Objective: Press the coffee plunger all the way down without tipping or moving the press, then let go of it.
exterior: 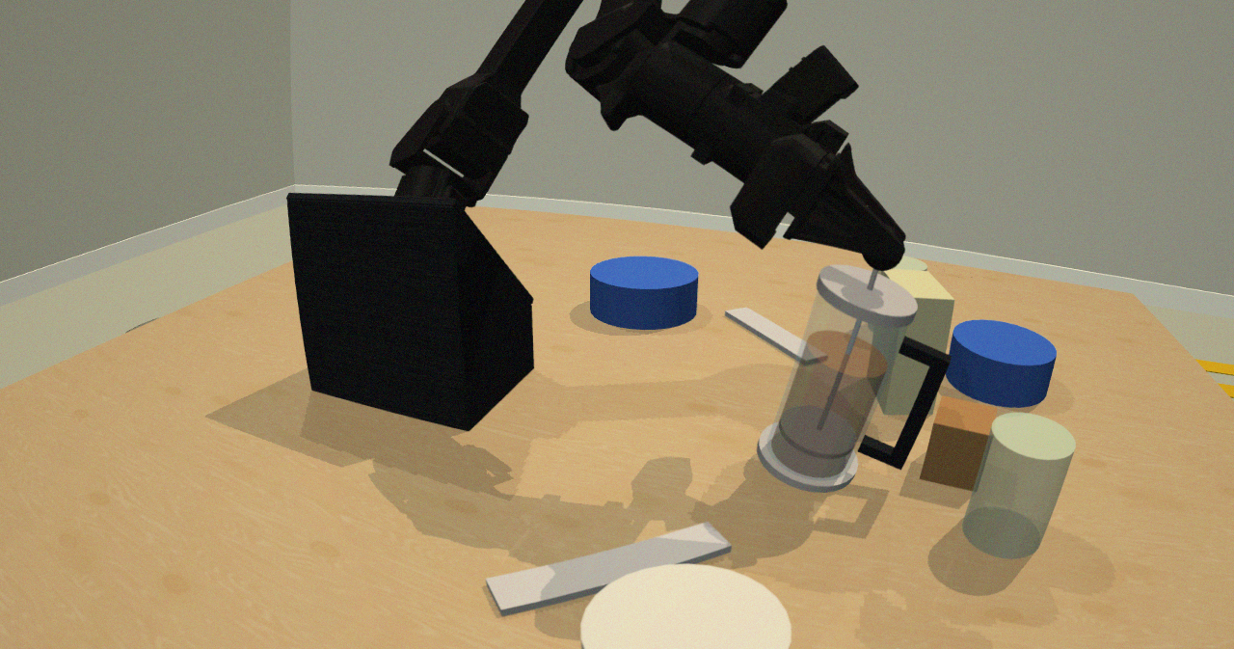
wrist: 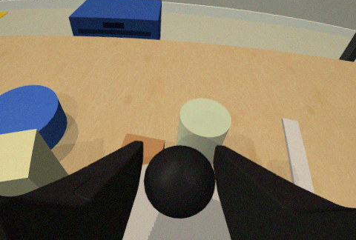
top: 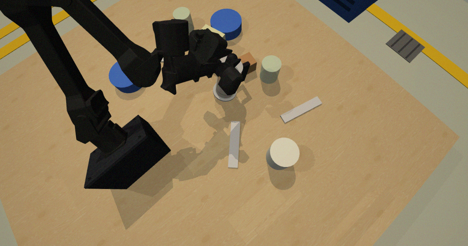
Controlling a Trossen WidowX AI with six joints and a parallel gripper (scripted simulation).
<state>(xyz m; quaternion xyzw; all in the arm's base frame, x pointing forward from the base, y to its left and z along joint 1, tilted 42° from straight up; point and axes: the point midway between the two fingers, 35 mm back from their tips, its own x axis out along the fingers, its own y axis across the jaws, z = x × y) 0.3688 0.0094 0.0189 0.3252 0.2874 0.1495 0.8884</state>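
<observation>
The coffee press is 1 cm behind my gripper tip and 9 cm below it. Also, from my gripper tip: brown cube: 7 cm ahead, 4 cm to the left, 15 cm below; then pale yellow block: 1 cm ahead, 16 cm to the left, 12 cm below; then cream cylinder: 3 cm behind, 28 cm to the right, 13 cm below.
</observation>
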